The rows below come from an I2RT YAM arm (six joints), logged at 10 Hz.
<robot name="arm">
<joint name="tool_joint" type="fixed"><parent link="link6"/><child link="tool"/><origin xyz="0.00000 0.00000 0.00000" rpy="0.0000 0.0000 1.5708"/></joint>
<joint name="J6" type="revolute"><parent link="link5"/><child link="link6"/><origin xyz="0.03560 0.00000 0.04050" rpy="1.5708 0.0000 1.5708"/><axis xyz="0 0 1"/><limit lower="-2.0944" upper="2.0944"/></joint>
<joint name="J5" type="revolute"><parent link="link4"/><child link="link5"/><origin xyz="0.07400 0.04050 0.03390" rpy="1.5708 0.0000 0.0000"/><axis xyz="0 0 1"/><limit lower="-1.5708" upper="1.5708"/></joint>
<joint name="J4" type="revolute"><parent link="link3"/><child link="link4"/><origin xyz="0.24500 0.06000 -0.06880" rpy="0.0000 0.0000 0.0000"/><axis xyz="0 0 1"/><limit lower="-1.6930" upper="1.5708"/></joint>
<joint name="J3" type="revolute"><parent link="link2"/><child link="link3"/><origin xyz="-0.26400 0.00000 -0.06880" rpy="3.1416 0.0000 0.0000"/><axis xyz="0 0 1"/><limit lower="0.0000" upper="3.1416"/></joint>
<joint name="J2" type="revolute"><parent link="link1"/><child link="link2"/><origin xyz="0.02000 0.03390 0.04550" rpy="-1.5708 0.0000 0.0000"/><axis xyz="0 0 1"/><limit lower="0.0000" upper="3.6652"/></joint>
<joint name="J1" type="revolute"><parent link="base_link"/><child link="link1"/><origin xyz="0.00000 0.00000 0.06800" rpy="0.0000 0.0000 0.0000"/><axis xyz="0 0 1"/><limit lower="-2.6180" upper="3.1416"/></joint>
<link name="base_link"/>
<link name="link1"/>
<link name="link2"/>
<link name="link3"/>
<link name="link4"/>
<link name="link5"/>
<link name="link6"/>
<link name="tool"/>
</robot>
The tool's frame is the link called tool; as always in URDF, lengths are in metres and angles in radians.
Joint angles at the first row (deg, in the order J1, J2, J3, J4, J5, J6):
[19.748, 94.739, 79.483, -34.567, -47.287, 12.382]
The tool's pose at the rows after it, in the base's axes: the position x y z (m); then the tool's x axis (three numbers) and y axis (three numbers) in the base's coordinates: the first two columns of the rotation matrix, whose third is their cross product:
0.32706 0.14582 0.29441 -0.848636 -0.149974 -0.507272 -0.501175 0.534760 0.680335
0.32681 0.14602 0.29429 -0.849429 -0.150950 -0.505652 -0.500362 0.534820 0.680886
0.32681 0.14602 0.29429 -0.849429 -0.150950 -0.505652 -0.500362 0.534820 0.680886
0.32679 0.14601 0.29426 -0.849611 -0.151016 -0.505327 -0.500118 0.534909 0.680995
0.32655 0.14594 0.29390 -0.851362 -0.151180 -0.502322 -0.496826 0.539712 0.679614
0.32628 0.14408 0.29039 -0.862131 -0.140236 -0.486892 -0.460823 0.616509 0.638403
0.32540 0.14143 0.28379 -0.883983 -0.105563 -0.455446 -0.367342 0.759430 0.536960
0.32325 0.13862 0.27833 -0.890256 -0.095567 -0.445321 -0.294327 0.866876 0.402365
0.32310 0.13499 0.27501 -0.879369 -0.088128 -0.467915 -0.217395 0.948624 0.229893
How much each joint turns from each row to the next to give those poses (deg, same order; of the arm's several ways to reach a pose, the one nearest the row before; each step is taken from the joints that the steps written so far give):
[0.153, 0.000, 0.000, -0.285, 0.874, 0.000]
[0.043, -0.001, -0.001, -0.109, 0.000, 0.000]
[0.000, 0.000, 0.000, 0.000, 0.000, 0.000]
[0.000, 0.001, 0.001, -0.021, 0.000, -0.001]
[0.022, 0.000, 0.000, -0.240, 0.284, 0.001]
[0.109, -0.001, 0.000, -1.641, 5.180, 0.174]
[0.547, 0.067, 0.001, -2.841, 11.016, 1.640]
[0.678, 0.022, -0.023, -2.840, 10.688, 0.175]
[0.656, -0.001, -0.109, -1.291, 12.153, 0.044]

